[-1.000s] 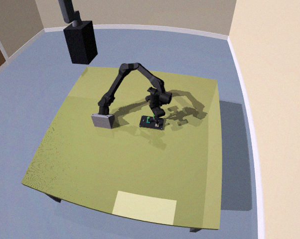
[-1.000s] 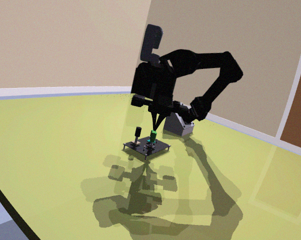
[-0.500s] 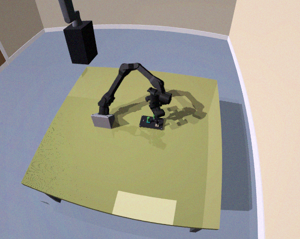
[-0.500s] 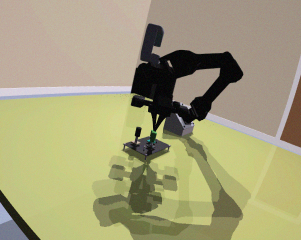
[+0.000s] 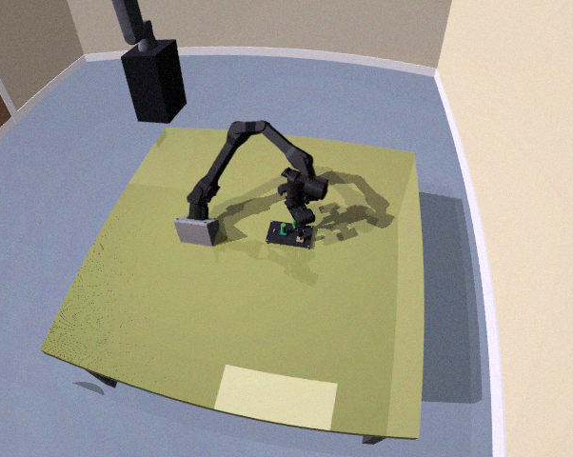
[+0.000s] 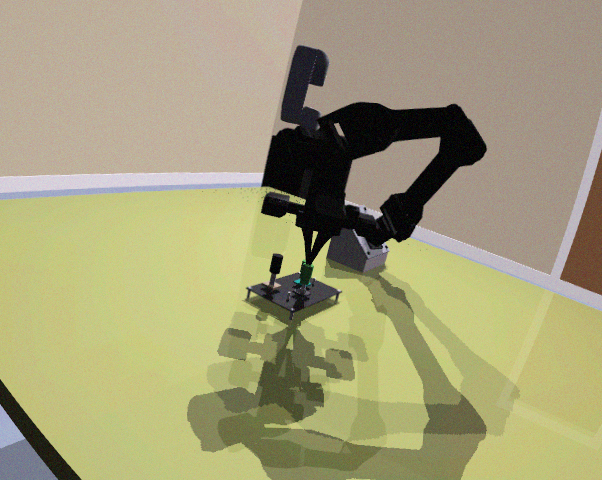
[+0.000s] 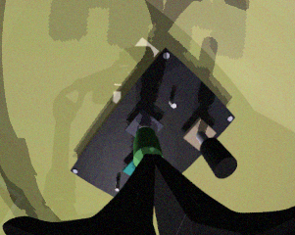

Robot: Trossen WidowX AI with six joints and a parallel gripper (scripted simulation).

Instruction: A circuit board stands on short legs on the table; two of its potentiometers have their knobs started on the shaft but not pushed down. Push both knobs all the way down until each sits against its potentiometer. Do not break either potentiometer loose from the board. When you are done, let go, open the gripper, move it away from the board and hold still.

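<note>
My gripper tip is now 20 mm above the green knob.
</note>
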